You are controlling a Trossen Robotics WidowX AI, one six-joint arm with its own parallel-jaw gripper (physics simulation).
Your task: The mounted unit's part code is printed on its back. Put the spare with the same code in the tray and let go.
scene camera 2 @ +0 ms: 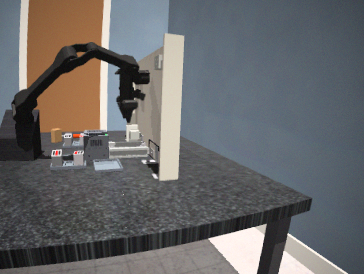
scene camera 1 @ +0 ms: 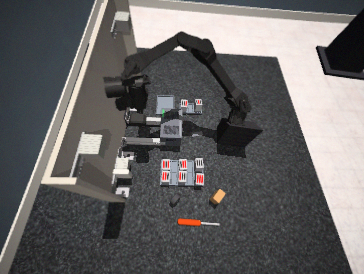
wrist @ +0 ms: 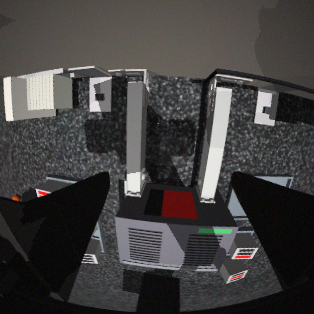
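Pixels of known places: gripper, fingertip midpoint: [scene camera 2: 126, 120] [wrist: 172, 177]; arm's base, origin of the base link: [scene camera 2: 25, 121] [scene camera 1: 236, 123].
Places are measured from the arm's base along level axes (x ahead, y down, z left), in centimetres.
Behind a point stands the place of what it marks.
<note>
The mounted unit [scene camera 1: 171, 129] @[y 5.0, x 28.9, z 5.3 cm] [scene camera 2: 96, 144] @[y 8.6, x 30.4, z -6.5 cm] [wrist: 150, 245] @[y 5.3, x 29.4, z 4.7 cm] is a grey vented box on two pale rails. In the wrist view, its board-facing side shows a half black, half red panel [wrist: 172, 204] @[y 9.2, x 34.3, z 2.6 cm]; no finer code is readable. My gripper [scene camera 1: 131, 102] [scene camera 2: 128, 120] @[y 0.3, x 42.8, z 4.4 cm] [wrist: 172, 177] @[y 0.3, x 42.8, z 4.4 cm] is open and empty, pointing down above the rails between unit and board. The shallow blue-grey tray [scene camera 1: 165, 104] @[y 14.8, x 35.0, z -15.2 cm] [scene camera 2: 107, 164] @[y 14.9, x 34.9, z -13.2 cm] [wrist: 239, 205] @[y 14.9, x 32.4, z -11.5 cm] is empty where it shows. Two spares [scene camera 1: 184, 103] @[y 9.8, x 24.4, z -14.1 cm] [scene camera 1: 198, 103] @[y 9.4, x 16.9, z -15.1 cm] stand in a small rack beside it. Several more spares [scene camera 1: 166, 164] @[y 9.8, x 28.9, z 20.8 cm] [scene camera 1: 200, 179] @[y 9.4, x 13.0, z 25.6 cm], with red or black bars, stand in a larger rack [scene camera 1: 174, 172] @[y 13.9, x 24.8, z 23.0 cm].
A tall beige board [scene camera 2: 171, 110] [wrist: 175, 40] @[y 2.9, x 52.7, z 5.9 cm] stands close to the gripper, with white fittings [scene camera 1: 122, 165] @[y 7.8, x 47.3, z 24.4 cm] [wrist: 100, 102] @[y 14.9, x 46.9, z 17.3 cm] along its foot. An orange screwdriver [scene camera 1: 189, 222] @[y 13.0, x 15.8, z 43.0 cm], a tan block [scene camera 1: 218, 196] @[y 8.1, x 5.2, z 31.9 cm] [scene camera 2: 56, 135] @[y 11.3, x 5.3, z 29.7 cm] and a small dark piece [scene camera 1: 174, 200] @[y 10.3, x 23.2, z 35.5 cm] lie beyond the larger rack.
</note>
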